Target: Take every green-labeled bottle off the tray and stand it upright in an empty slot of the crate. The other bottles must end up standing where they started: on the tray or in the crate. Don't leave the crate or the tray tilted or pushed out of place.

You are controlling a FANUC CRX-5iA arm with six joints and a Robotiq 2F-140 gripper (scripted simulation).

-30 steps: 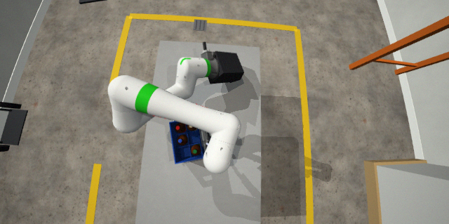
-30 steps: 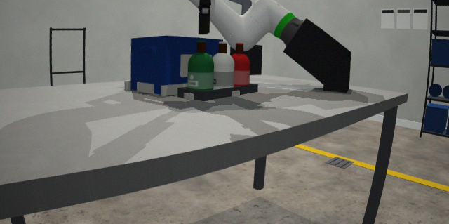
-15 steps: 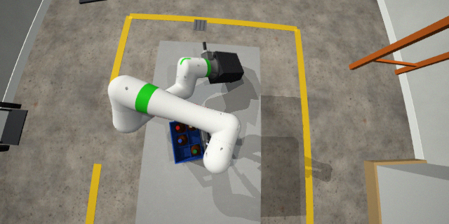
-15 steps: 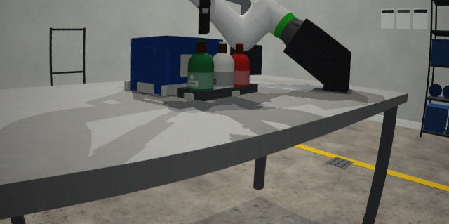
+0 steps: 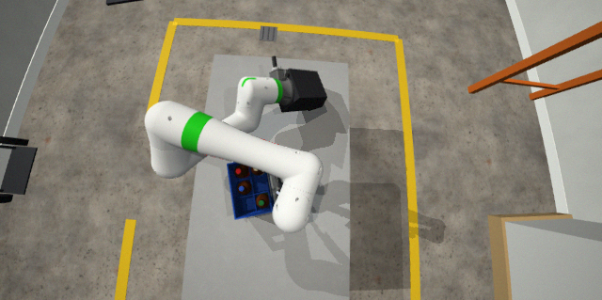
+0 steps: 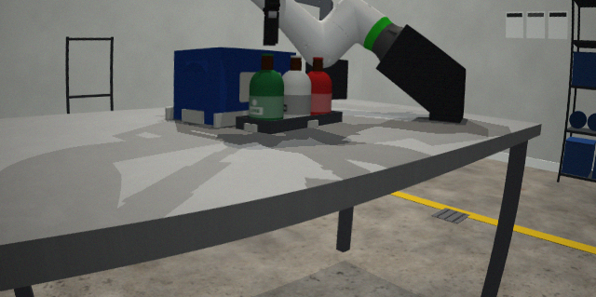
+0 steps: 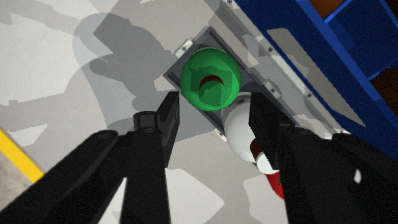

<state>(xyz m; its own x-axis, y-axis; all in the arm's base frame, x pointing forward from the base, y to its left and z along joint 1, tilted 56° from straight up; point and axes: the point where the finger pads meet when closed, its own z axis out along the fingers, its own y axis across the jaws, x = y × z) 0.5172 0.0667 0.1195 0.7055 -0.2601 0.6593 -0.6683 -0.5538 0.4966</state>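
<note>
The green-labeled bottle is 13 cm below my hand. The rest, counted from my hand: dark tray: 9 cm behind, 20 cm below; white bottle: 9 cm behind, 13 cm below; red bottle: 18 cm behind, 13 cm below.
</note>
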